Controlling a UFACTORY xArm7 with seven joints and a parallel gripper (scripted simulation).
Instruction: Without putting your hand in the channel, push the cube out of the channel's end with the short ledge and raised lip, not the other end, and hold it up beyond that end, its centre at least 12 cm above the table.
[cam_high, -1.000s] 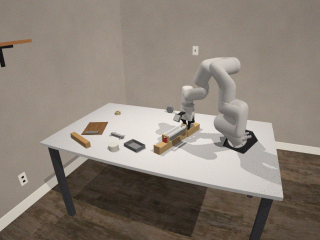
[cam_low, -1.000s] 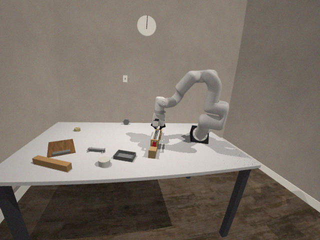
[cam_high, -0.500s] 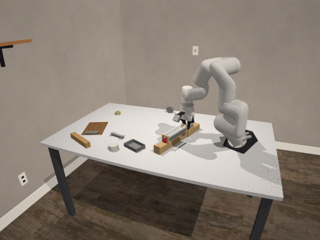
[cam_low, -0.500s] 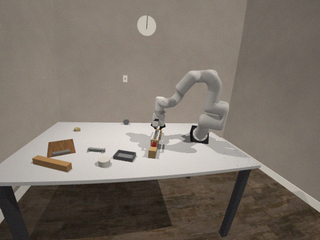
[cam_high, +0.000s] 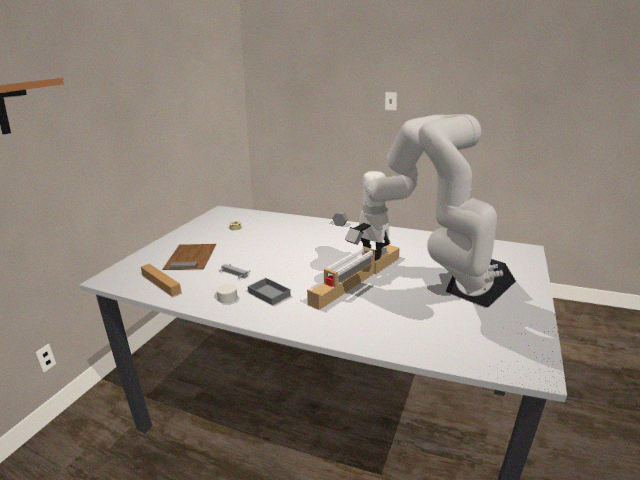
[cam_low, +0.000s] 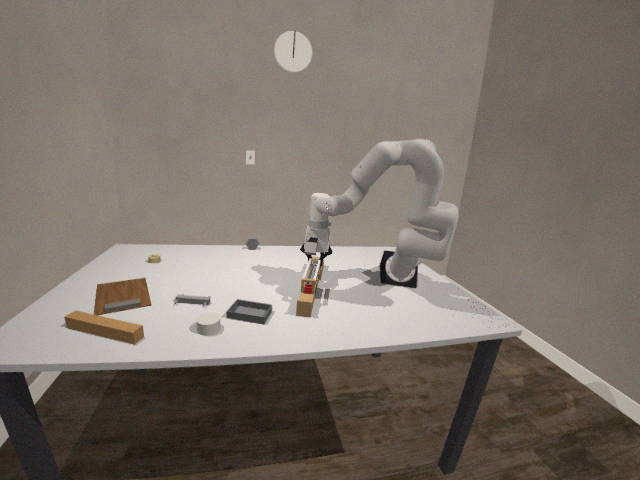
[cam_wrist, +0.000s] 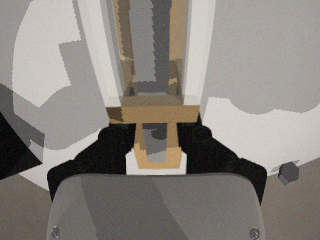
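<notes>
My gripper is now 6 cm short of the red cube, 23 cm to the right of it and 1 cm above it. From my hand the other things lie so: hexagonal object: 27 cm ahead, 37 cm to the right, 4 cm below; then dark tray: 26 cm ahead, 29 cm to the left, 6 cm below; then wooden channel: 4 cm ahead, 13 cm to the left, 1 cm below.
</notes>
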